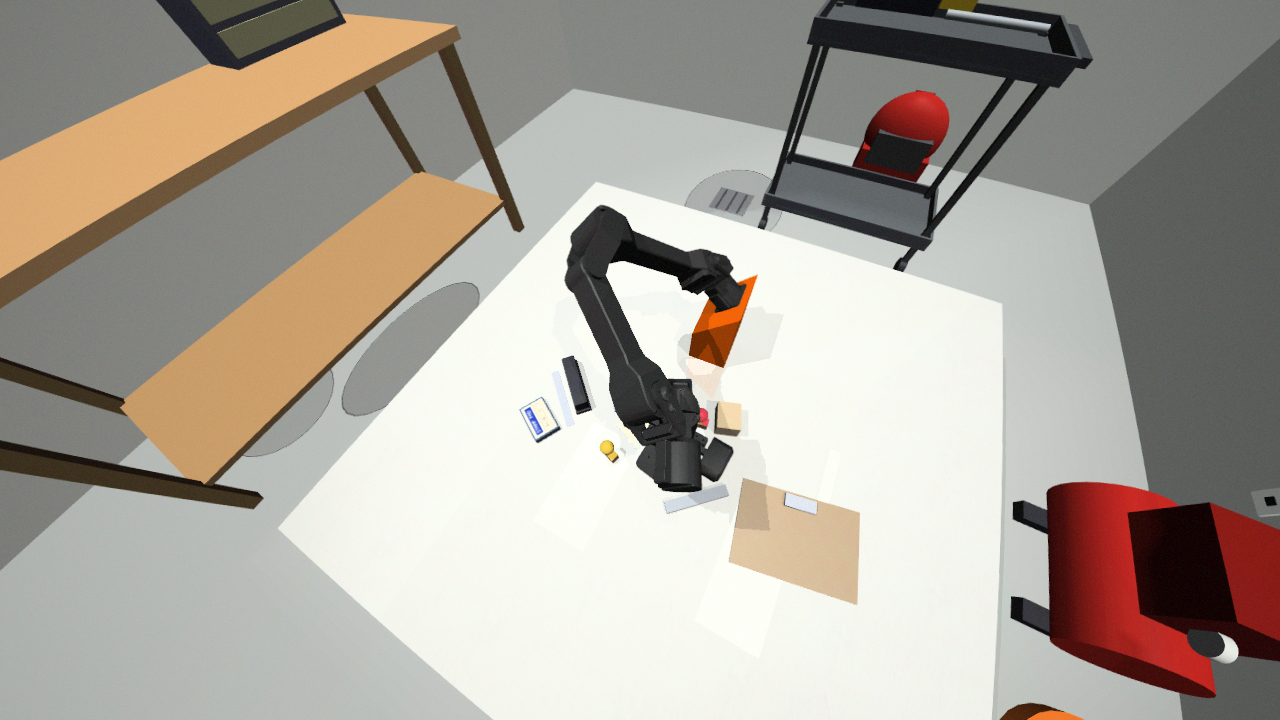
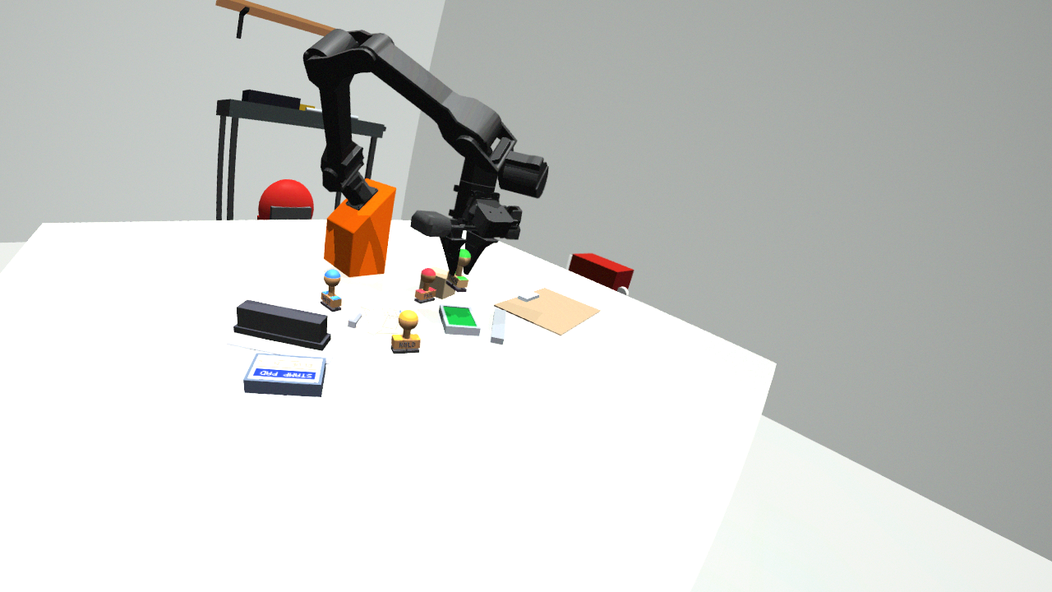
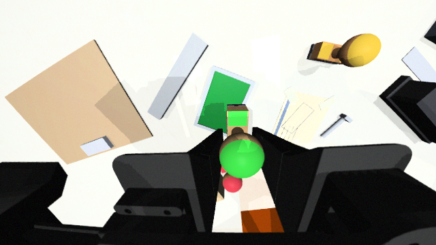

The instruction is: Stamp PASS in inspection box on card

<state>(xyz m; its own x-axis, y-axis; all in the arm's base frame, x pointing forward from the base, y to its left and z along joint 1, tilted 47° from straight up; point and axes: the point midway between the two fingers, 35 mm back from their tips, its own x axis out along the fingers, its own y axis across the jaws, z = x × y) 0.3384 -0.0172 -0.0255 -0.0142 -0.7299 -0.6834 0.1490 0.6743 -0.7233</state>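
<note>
Right now the cream card is 100 mm to the right of my gripper tip, 90 mm below it and 60 mm behind it. Round my gripper tip: grey bar: 90 mm below, 70 mm to the left, 50 mm ahead; green ink pad: 90 mm below, 10 mm to the left; green stamp: right at my gripper tip.
</note>
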